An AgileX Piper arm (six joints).
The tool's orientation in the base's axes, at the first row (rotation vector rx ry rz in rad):
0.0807, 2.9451, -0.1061
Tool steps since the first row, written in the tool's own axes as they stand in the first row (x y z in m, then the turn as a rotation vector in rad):
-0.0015, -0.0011, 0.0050, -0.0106, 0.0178, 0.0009
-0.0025, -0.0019, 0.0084, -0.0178, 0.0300, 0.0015
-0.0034, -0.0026, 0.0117, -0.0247, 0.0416, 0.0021
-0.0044, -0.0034, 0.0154, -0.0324, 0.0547, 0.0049
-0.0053, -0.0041, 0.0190, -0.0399, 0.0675, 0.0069
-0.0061, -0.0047, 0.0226, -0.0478, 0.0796, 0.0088
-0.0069, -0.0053, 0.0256, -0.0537, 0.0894, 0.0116
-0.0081, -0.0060, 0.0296, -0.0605, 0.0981, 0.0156
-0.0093, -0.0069, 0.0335, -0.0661, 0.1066, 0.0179
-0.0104, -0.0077, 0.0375, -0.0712, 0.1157, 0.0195
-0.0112, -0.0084, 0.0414, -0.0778, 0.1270, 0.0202
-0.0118, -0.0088, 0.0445, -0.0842, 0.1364, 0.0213
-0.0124, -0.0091, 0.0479, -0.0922, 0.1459, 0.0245
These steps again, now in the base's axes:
0.0024, -0.0015, -0.0045, 0.0116, 0.0172, 0.0000
0.0039, -0.0027, -0.0076, 0.0196, 0.0289, 0.0000
0.0054, -0.0036, -0.0106, 0.0271, 0.0401, 0.0000
0.0070, -0.0048, -0.0140, 0.0360, 0.0526, -0.0021
0.0086, -0.0058, -0.0173, 0.0445, 0.0648, -0.0035
0.0100, -0.0067, -0.0206, 0.0534, 0.0763, -0.0046
0.0113, -0.0076, -0.0234, 0.0603, 0.0856, -0.0068
0.0132, -0.0086, -0.0270, 0.0682, 0.0936, -0.0100
0.0151, -0.0099, -0.0305, 0.0747, 0.1017, -0.0117
0.0168, -0.0110, -0.0342, 0.0805, 0.1104, -0.0129
0.0183, -0.0121, -0.0378, 0.0878, 0.1213, -0.0131
0.0195, -0.0127, -0.0407, 0.0949, 0.1302, -0.0135
0.0207, -0.0133, -0.0439, 0.1039, 0.1391, -0.0157

